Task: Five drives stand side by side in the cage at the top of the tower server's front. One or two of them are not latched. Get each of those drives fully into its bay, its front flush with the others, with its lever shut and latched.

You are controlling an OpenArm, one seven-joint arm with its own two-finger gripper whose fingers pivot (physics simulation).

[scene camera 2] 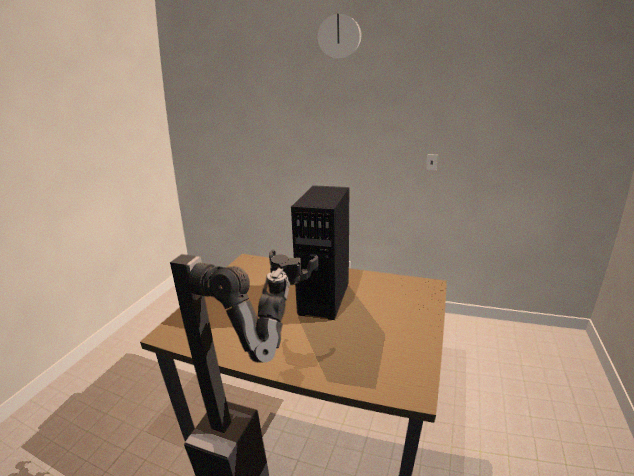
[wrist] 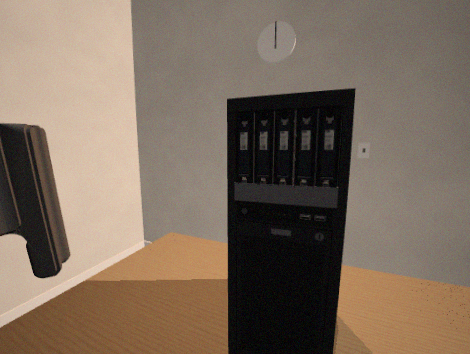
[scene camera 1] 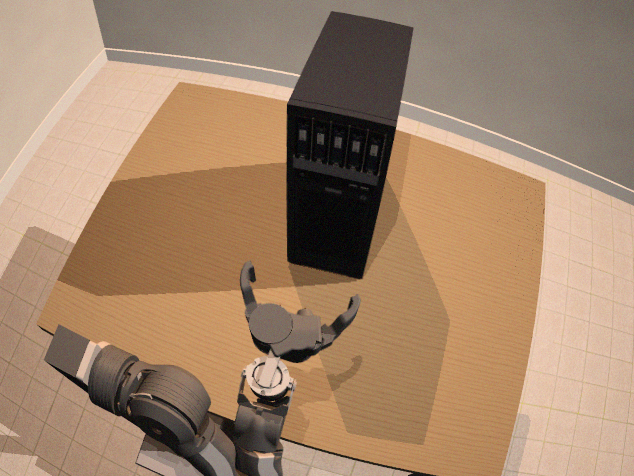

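The black tower server (scene camera 1: 327, 230) (scene camera 2: 314, 294) (wrist: 285, 295) stands upright on the table. Five dark drives with pale labels stand side by side in its top cage: the leftmost drive (scene camera 1: 302, 146) (wrist: 244, 162), the second (scene camera 1: 320, 148) (wrist: 263, 162), the middle one (scene camera 1: 336, 152) (wrist: 283, 162), the fourth (scene camera 1: 354, 156) (wrist: 305, 162) and the rightmost (scene camera 1: 373, 159) (wrist: 327, 162). Their fronts look about level and their levers look shut; latching is too small to tell. My gripper (scene camera 1: 302, 282) (scene camera 2: 293, 256) is wide open and empty, in front of the server and lower than the cage, apart from it.
A grey strip (wrist: 285, 195) crosses the server's front below the drives, with a panel of ports under it. The wooden table (scene camera 1: 486, 245) (scene camera 2: 409, 317) bears the server. The arm reaches in over the table's front left edge. The wall (scene camera 2: 245, 128) stands behind.
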